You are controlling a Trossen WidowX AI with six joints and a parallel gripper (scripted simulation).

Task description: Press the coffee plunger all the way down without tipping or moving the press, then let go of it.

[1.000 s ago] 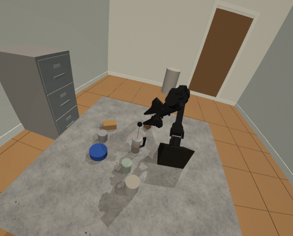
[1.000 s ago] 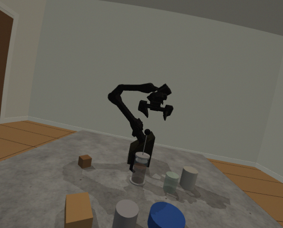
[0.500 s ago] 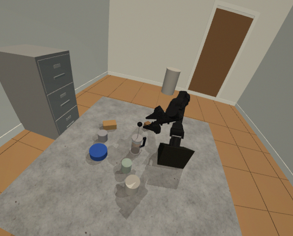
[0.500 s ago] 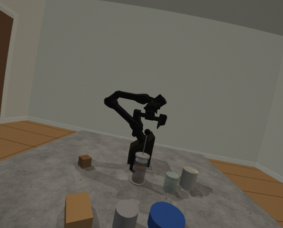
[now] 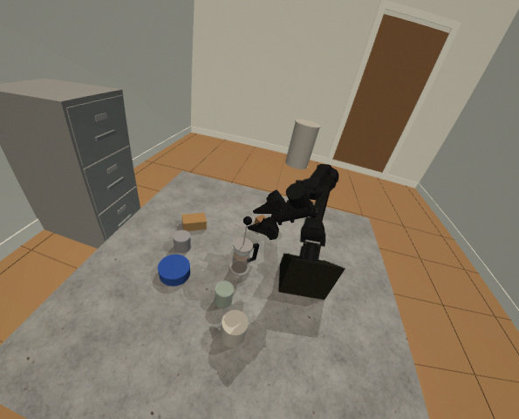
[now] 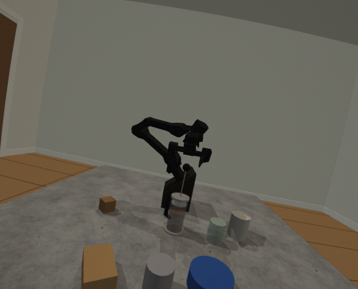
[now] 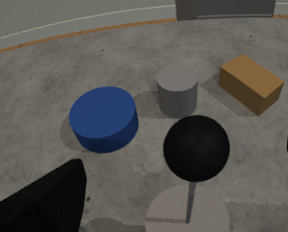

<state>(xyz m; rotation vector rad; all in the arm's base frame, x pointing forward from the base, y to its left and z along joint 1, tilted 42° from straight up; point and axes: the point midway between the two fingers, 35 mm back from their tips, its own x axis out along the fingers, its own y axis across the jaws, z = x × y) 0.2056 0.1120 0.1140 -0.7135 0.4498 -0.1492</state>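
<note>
My gripper tip is 140 mm above the glass coffee press and 20 mm to the left of it. From my gripper tip the other things lie so: grey cylinder: 280 mm ahead, 240 mm below, 30 mm to the right; white cylinder: 270 mm to the left, 230 mm below, 40 mm behind; orange box: 290 mm ahead, 250 mm below, 180 mm to the right.
</note>
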